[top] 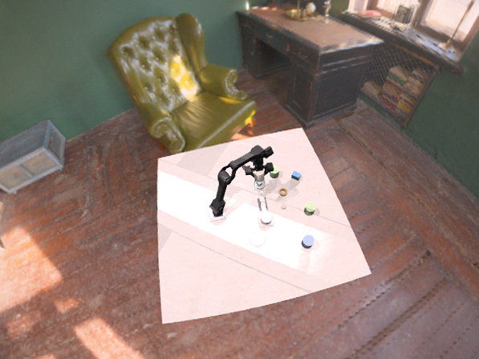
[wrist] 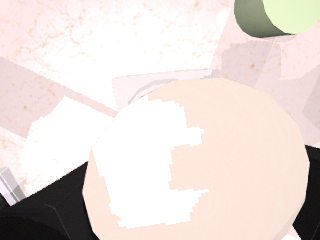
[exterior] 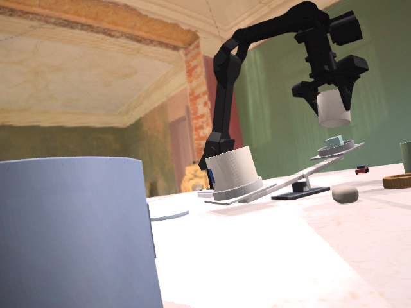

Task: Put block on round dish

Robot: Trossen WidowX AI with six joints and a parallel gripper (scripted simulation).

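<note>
The pale teal block lies 10 mm to the right of my gripper tip and 60 mm below it. From my gripper tip the other things lie so: white cup: 20 mm to the left, 10 mm above; then balance beam: 10 mm behind, 140 mm to the right, 110 mm below; then balance: 140 mm to the right, 130 mm below.
</note>
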